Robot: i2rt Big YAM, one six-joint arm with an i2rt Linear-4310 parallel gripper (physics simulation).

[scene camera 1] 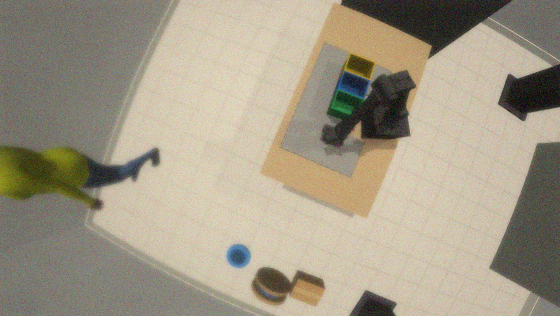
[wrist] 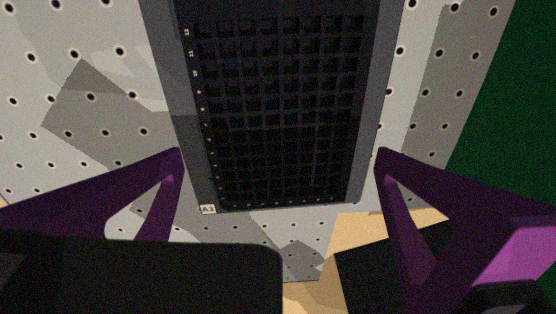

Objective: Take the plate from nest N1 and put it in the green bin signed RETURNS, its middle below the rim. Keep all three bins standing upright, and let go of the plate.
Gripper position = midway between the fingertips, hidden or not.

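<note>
Through the wrist camera I see a black plate (wrist: 279,98) and a green bin (wrist: 500,145). My own gripper (wrist: 278,158) is visible there too.
</note>
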